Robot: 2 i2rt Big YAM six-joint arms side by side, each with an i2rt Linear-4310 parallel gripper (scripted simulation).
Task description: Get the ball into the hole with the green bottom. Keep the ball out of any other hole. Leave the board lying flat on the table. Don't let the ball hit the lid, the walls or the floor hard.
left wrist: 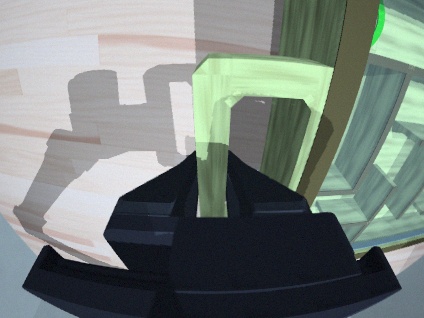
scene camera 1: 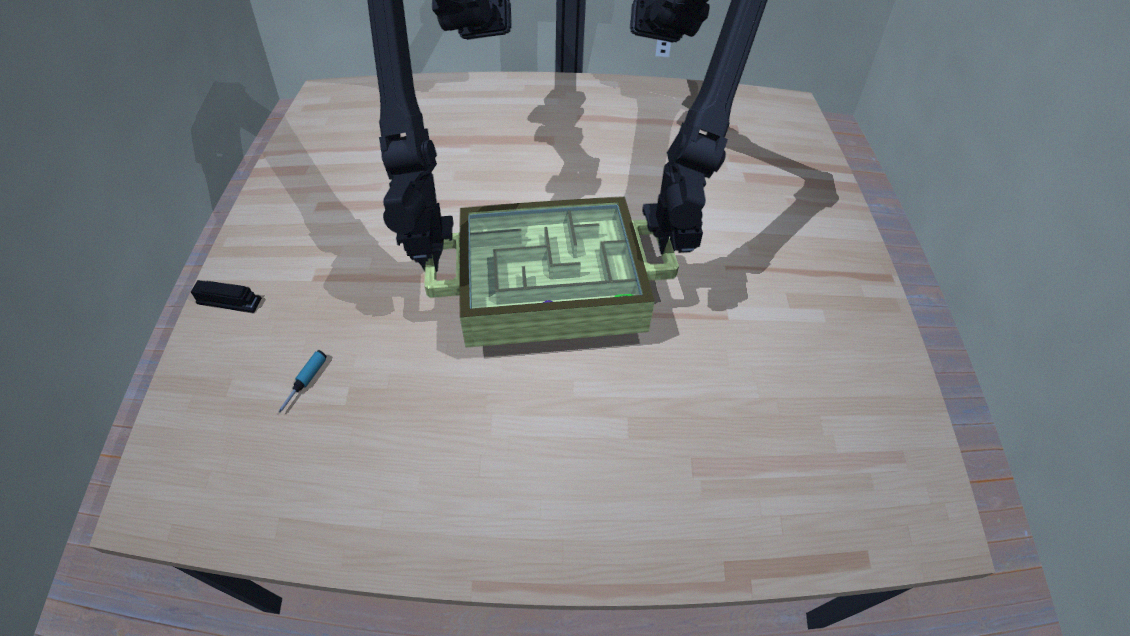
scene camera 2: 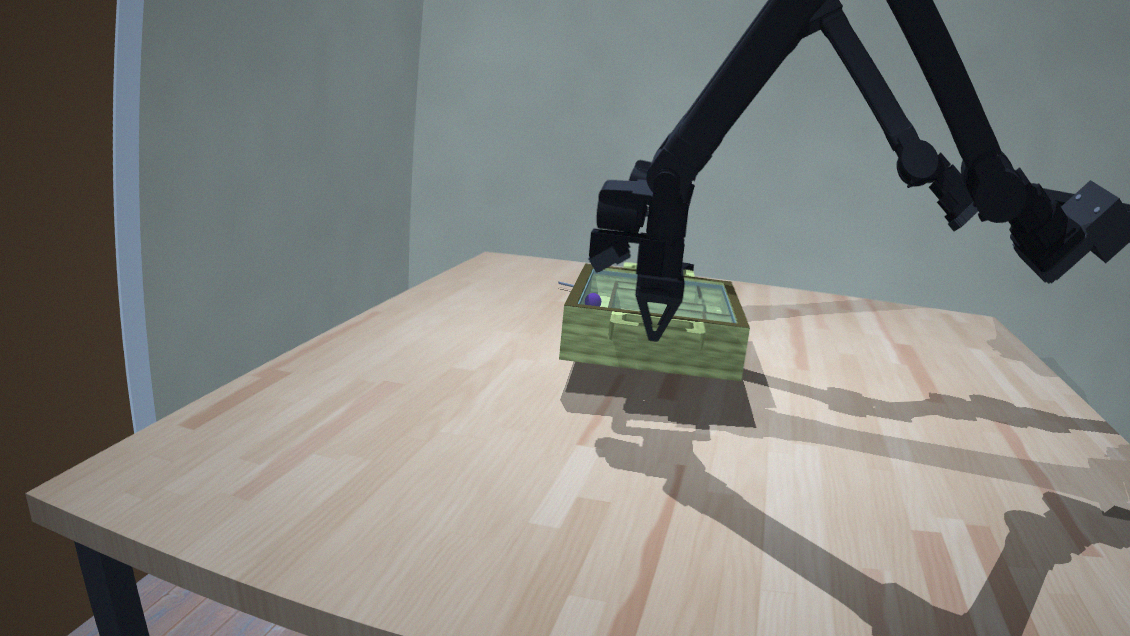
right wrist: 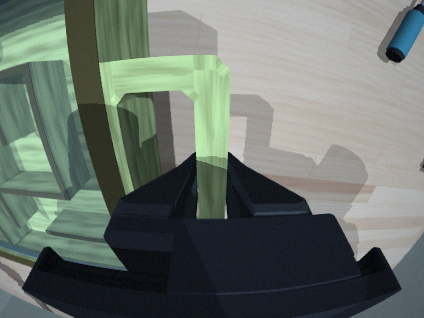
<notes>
In view: the left gripper [scene camera 2: 653, 339], the right gripper [right wrist: 211, 159] and a black stapler [scene camera 1: 221, 295].
The left gripper shows as well in the left wrist view [left wrist: 212, 158]. The left wrist view does not show the black stapler: it is out of frame.
</notes>
